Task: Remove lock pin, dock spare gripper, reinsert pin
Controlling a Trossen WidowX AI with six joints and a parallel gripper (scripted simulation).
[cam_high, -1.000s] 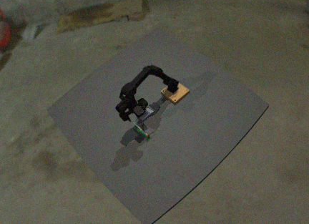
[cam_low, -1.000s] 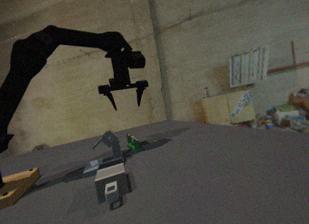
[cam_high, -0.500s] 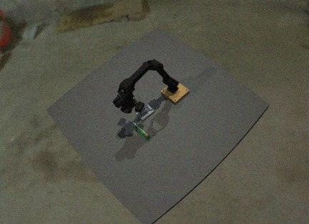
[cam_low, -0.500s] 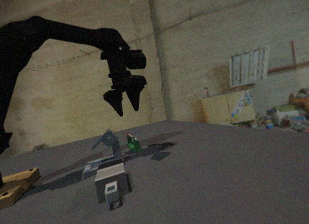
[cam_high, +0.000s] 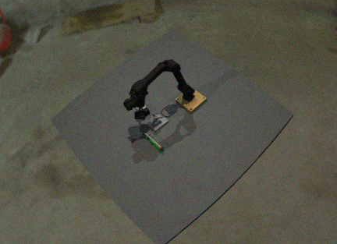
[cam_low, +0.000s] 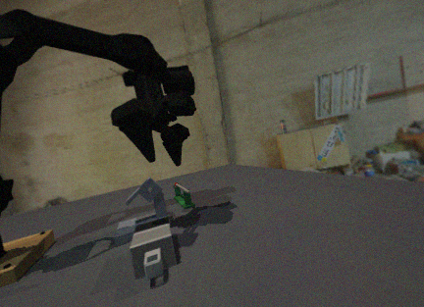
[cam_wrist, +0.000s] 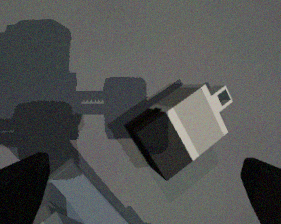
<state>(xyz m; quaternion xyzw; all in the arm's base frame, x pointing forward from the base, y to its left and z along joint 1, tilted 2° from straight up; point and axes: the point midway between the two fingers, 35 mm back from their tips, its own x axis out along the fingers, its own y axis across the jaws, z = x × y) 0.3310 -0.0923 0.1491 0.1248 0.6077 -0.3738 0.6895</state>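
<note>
Right now the spare gripper is 6 cm behind my gripper tip, 6 cm to the right of it and 12 cm below it. Round my gripper tip: mount: 4 cm behind, 9 cm to the left, 9 cm below.
</note>
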